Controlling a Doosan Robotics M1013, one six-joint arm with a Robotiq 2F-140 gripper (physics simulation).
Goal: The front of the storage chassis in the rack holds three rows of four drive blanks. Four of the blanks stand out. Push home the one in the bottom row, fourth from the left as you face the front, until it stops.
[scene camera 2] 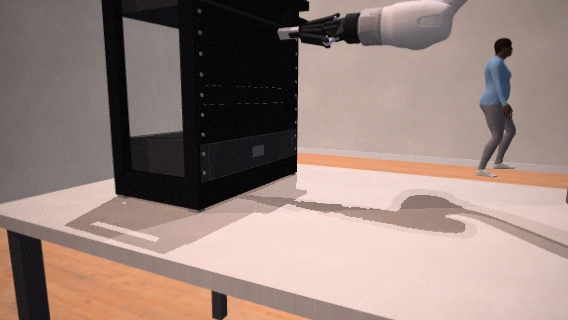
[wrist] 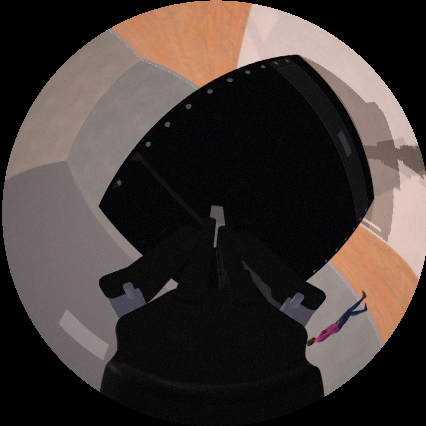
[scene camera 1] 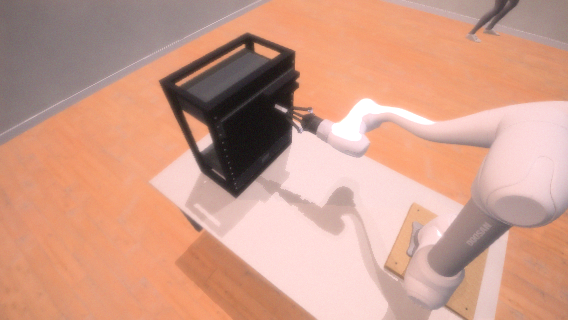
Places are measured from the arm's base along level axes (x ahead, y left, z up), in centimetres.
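Where they show: gripper, between the fingertips: (scene camera 2: 279,34) (wrist: 215,214) (scene camera 1: 276,106).
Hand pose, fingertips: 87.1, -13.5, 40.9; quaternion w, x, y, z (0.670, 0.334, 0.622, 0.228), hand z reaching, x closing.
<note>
After its pixels a point has its place, as x, y, z.
The black rack (scene camera 1: 227,170) @(96.4, 17.8, 23.5) (scene camera 2: 192,125) @(97.3, 17.9, 16.9) (wrist: 367,192) @(95.1, 12.1, 2.5) stands upright with its front toward the arm. The storage chassis front inside it is very dark in all views. The rows and the single drive blanks cannot be told apart, so the fourth blank of the bottom row cannot be made out. My gripper (scene camera 1: 278,107) @(87.1, -13.5, 40.8) (scene camera 2: 282,33) @(87.1, -13.5, 40.8) (wrist: 215,214) @(87.1, -13.5, 40.8) is shut and empty, its light fingertips together. It is held level before the upper part of the rack's front, toward the right-hand side. Whether the tips touch a blank cannot be told.
The rack stands on a white table (scene camera 1: 300,255) @(52.9, 29.7, -3.4) (scene camera 2: 350,270) @(59.3, 35.8, -3.4). A lighter grey panel (scene camera 2: 230,155) @(93.7, 6.3, 8.6) (wrist: 320,107) @(89.2, -16.2, 9.7) spans the rack's lower front. Dark ledges stick out near the rack's upper right (scene camera 1: 292,80) @(83.0, -21.5, 50.9). The arm's base is on a wooden board (scene camera 1: 400,250) @(11.7, 8.3, 0.4). A person (scene camera 2: 495,100) is beyond the table.
</note>
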